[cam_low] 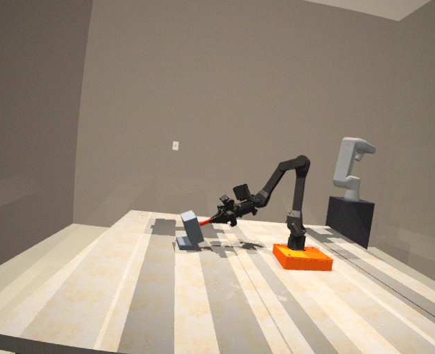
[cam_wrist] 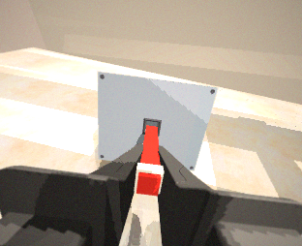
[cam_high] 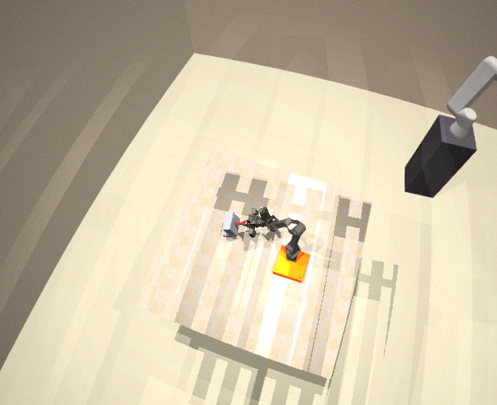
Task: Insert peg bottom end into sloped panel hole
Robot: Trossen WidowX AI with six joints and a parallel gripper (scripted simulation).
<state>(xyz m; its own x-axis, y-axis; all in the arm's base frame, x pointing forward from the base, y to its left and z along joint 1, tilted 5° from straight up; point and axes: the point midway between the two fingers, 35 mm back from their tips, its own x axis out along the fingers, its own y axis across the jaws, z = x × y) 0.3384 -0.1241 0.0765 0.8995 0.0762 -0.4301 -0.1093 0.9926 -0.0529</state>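
The panel lies 70 mm ahead of my gripper tip, 10 mm to the left of it and 30 mm below it. Round my gripper tip: red square peg (10 mm behind, 10 mm above).
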